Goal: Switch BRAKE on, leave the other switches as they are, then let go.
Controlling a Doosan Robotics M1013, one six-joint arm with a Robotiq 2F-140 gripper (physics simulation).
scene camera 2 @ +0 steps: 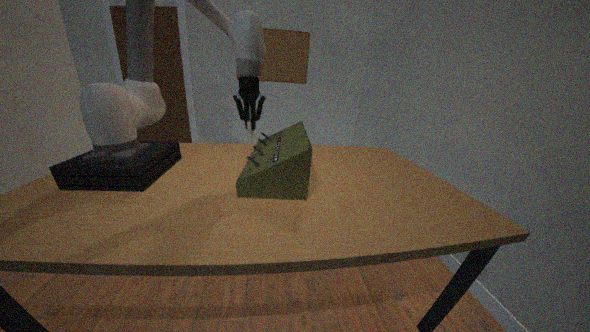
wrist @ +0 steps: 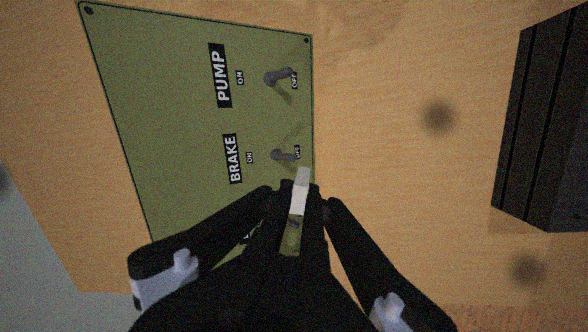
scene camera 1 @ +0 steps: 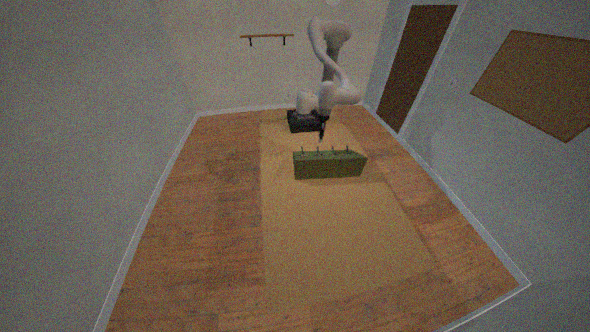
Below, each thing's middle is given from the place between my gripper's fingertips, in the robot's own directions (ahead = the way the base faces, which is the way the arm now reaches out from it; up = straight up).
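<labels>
The sloped switch box [scene camera 2: 283,169] is 8 cm below my hand. Ahead of my hand by 13 cm, the box is also 1 cm to the left of it.
</labels>
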